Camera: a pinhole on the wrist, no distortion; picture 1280 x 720 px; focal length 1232.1 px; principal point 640.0 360.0 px. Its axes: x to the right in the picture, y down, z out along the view. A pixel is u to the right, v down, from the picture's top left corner.
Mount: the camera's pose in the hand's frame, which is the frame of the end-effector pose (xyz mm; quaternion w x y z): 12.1 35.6 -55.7 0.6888 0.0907 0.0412 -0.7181
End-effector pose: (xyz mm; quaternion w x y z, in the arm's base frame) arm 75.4 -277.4 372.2 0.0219 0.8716 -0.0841 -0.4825
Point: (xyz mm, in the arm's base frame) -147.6 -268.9 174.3
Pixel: 541.4 576.0
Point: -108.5 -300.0 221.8
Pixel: 436.5 539.2
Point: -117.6 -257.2 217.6
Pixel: 607.0 504.8
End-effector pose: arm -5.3 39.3 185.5 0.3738 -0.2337 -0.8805 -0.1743
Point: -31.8 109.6 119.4
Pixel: 418.1 233.3
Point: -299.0 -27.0 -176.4
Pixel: 1185.4 168.0
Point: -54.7 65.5 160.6
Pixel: 865.4 532.2
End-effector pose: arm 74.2 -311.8 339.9 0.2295 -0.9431 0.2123 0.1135
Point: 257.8 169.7 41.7
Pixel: 1240.9 632.2
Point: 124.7 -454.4 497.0
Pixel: behind the camera
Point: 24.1 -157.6 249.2
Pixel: 969.9 31.9
